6 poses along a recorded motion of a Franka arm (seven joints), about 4.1 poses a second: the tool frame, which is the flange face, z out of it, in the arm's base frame.
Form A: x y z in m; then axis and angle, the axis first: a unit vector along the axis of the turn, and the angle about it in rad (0 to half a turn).
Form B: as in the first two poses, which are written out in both.
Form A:
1: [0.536 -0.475 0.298 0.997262 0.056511 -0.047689 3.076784]
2: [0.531 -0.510 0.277 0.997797 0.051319 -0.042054 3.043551]
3: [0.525 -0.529 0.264 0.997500 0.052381 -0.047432 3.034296]
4: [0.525 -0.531 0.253 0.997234 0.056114 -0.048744 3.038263]
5: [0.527 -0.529 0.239 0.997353 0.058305 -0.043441 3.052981]
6: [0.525 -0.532 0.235 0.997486 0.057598 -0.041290 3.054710]
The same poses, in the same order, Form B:
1: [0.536 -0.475 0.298 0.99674 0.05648 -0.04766 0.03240]
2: [0.531 -0.510 0.277 0.99660 0.05126 -0.04200 0.04900]
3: [0.525 -0.529 0.264 0.99606 0.05231 -0.04736 0.05362]
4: [0.525 -0.531 0.253 0.99590 0.05604 -0.04868 0.05164]
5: [0.527 -0.529 0.239 0.99637 0.05825 -0.04340 0.04429]
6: [0.525 -0.532 0.235 0.99654 0.05754 -0.04125 0.04343]
